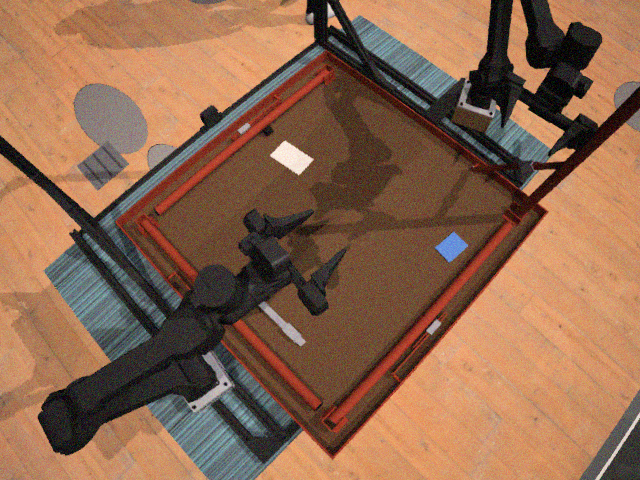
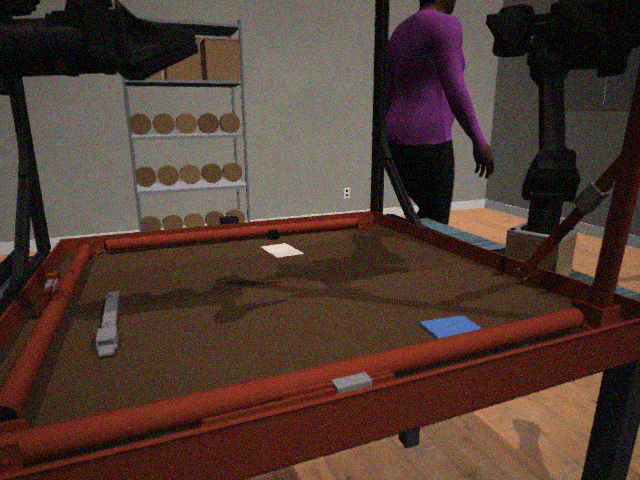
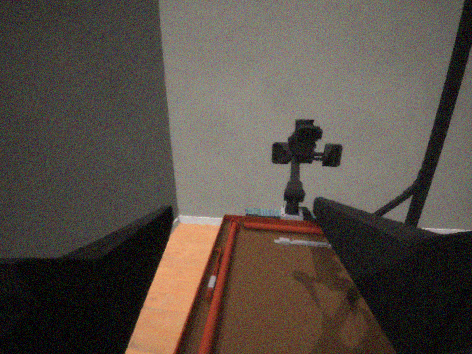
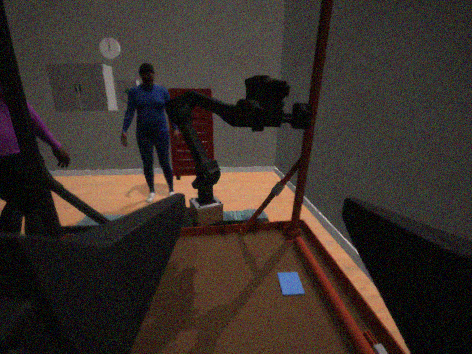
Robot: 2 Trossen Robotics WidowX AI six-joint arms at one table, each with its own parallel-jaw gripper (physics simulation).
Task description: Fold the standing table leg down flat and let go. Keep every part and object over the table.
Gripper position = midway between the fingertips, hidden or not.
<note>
In view: my left gripper [image 1: 526,140], my right gripper [image 2: 196,42], a grey bar [image 2: 107,337], a blue card [image 2: 438,328], a white card [image 1: 294,159] and an upturned table [image 1: 268,99].
My left gripper is seen too in image 3 [image 3: 243,208] and in image 4 [image 4: 291,114]. My right gripper also shows in image 1 [image 1: 329,230], in image 3 [image 3: 308,157] and in image 4 [image 4: 263,204]. Image 4 does not show the grey bar: it is out of frame. Image 3 does not show the blue card: it is out of frame.
</note>
